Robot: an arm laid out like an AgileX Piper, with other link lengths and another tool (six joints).
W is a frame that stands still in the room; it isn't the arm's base.
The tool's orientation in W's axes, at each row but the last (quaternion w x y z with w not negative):
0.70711 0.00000 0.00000 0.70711
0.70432 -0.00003 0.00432 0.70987
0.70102 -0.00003 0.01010 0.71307
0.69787 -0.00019 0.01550 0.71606
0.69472 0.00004 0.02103 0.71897
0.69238 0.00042 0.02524 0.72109
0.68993 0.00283 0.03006 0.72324
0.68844 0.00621 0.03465 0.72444
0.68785 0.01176 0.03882 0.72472
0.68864 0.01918 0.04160 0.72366
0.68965 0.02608 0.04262 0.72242
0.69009 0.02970 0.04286 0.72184
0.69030 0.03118 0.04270 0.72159
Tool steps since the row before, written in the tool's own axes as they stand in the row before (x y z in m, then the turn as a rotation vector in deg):
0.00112 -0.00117 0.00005 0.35 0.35 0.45
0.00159 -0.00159 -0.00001 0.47 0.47 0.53
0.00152 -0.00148 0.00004 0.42 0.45 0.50
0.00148 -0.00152 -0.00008 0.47 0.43 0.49
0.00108 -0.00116 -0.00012 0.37 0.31 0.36
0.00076 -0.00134 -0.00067 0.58 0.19 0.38
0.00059 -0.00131 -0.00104 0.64 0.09 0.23
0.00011 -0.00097 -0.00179 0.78 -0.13 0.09
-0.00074 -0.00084 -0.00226 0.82 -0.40 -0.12
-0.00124 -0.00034 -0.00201 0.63 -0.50 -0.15
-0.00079 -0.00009 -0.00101 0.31 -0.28 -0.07
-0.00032 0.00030 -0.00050 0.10 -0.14 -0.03
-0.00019 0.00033 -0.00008 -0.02 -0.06 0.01
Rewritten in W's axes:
0.00117 0.00112 0.00005 -0.35 0.35 0.45
0.00158 0.00160 -0.00003 -0.47 0.47 0.53
0.00145 0.00155 0.00000 -0.45 0.42 0.50
0.00148 0.00152 -0.00015 -0.43 0.47 0.49
0.00112 0.00111 -0.00019 -0.31 0.37 0.36
0.00128 0.00079 -0.00074 -0.20 0.59 0.37
0.00123 0.00061 -0.00112 -0.11 0.64 0.21
0.00086 0.00008 -0.00185 0.09 0.79 0.05
0.00072 -0.00079 -0.00229 0.35 0.83 -0.18
0.00023 -0.00129 -0.00199 0.45 0.65 -0.21
0.00003 -0.00081 -0.00100 0.26 0.32 -0.10
-0.00033 -0.00034 -0.00046 0.13 0.11 -0.05
-0.00033 -0.00021 -0.00004 0.06 -0.02 0.00

